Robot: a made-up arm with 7 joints.
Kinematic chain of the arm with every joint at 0, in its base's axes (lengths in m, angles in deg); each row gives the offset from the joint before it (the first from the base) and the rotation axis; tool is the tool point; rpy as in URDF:
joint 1: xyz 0 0 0.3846 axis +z
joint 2: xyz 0 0 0 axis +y
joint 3: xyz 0 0 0.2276 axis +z
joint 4: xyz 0.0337 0 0 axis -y
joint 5: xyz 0.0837 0 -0.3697 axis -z
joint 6: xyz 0 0 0 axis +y
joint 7: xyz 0.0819 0 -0.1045 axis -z
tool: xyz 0 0 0 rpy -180 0 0
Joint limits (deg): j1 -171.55..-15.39 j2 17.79..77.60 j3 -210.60..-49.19 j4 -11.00..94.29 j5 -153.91..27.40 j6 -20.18..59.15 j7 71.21..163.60
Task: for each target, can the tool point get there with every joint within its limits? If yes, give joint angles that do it. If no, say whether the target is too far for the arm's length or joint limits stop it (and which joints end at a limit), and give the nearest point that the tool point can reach.
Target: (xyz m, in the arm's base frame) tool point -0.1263 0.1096 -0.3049
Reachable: no: joint limits stop it (at a limit: joint 2, joint 3, joint 6) | nearest point -0.1895 0.1645 0.0340 | short by 0.349 m
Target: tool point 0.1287 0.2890 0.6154
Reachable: yes | joints -115.91 56.59 -190.15 29.20 -73.24 1.95 82.81
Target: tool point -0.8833 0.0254 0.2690
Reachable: no: too far | nearest point -0.6482 0.0186 0.2998 | short by 0.237 m
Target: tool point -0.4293 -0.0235 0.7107
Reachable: yes | joints -27.19 25.52 -159.44 59.78 -24.09 -3.97 154.31
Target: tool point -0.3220 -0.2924 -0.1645
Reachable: no: joint limits stop it (at a limit: joint 2, joint 3) | nearest point -0.2979 -0.2705 0.0294 | short by 0.197 m
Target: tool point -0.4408 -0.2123 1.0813
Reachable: no: too far | nearest point -0.3386 -0.1631 0.9198 | short by 0.197 m
